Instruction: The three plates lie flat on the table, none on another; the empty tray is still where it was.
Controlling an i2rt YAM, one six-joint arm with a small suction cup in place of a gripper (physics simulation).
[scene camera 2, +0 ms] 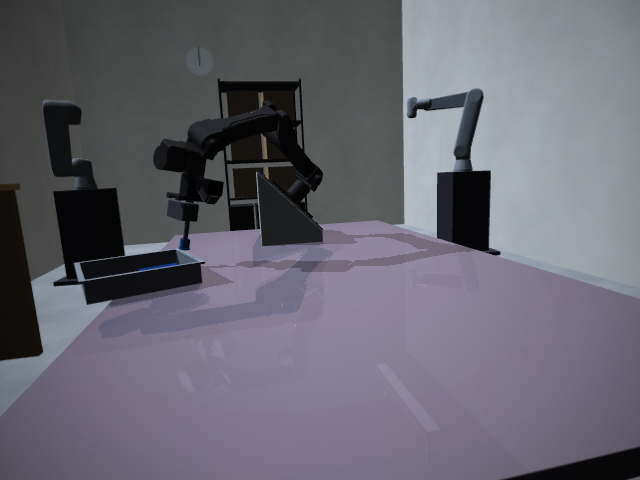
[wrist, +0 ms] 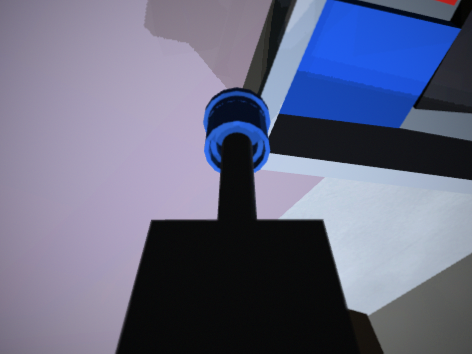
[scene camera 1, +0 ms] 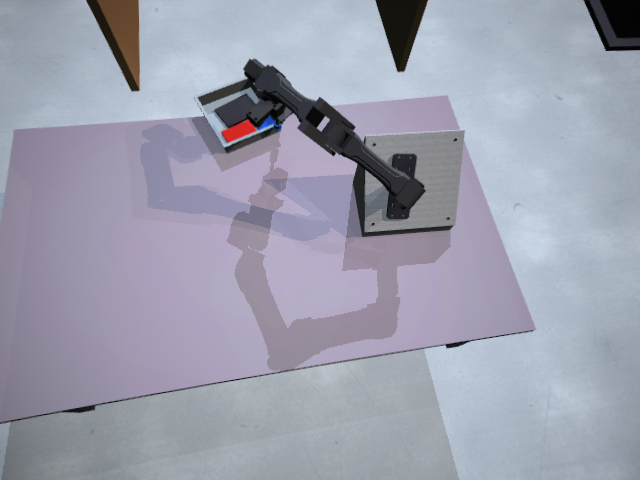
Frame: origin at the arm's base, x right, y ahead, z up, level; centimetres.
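Where they show: hand, tool point: (scene camera 2: 184,248) (wrist: 236,118) (scene camera 1: 277,126); arm's base, link origin: (scene camera 2: 290,200) (scene camera 1: 400,186).
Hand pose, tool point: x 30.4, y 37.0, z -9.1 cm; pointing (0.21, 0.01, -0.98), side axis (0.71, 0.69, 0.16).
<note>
Things, the pixels of their top centre, and the offset from my tool point. Level surfaces: height alone.
- tray, top centre: (scene camera 2: 137,262) (scene camera 1: 238,109) dy +13.6, dx +7.6, dz -0.1 cm
- red plate, top centre: (scene camera 1: 240,133) dy +13.1, dx +0.2, dz -3.7 cm
- blue plate, top centre: (wrist: 355,71) (scene camera 2: 160,267) (scene camera 1: 264,121) dy +4.8, dx +5.2, dz -3.7 cm
- dark plate, top centre: (scene camera 1: 237,109) dy +14.2, dx +10.6, dz -3.8 cm
- table, surface height: dz -5.1 cm
The tray (scene camera 1: 222,94) (scene camera 2: 144,281) (wrist: 370,175) stands at the table's back edge and holds three plates. The red plate (scene camera 1: 238,131) (wrist: 445,2) lies in its front part. The blue plate (scene camera 1: 267,123) (scene camera 2: 158,267) (wrist: 370,65) lies beside it, partly hidden by my arm in scene camera 1. The dark plate (scene camera 1: 234,110) (wrist: 450,80) lies behind them, partly under my arm in that view. My suction cup (scene camera 1: 277,125) (scene camera 2: 184,243) (wrist: 237,110) is blue and bare, above and beside the tray's right corner, with no plate on it. An empty tray does not show.
The table (scene camera 1: 129,310) (scene camera 2: 361,320) is pinkish and glossy, with shadows of my arm. My arm's slanted base block (scene camera 1: 436,180) (scene camera 2: 284,222) stands at the right in scene camera 1. Two grey arms on black pedestals (scene camera 2: 90,227) (scene camera 2: 462,209) and a shelf rack (scene camera 2: 258,85) stand beyond the table.
</note>
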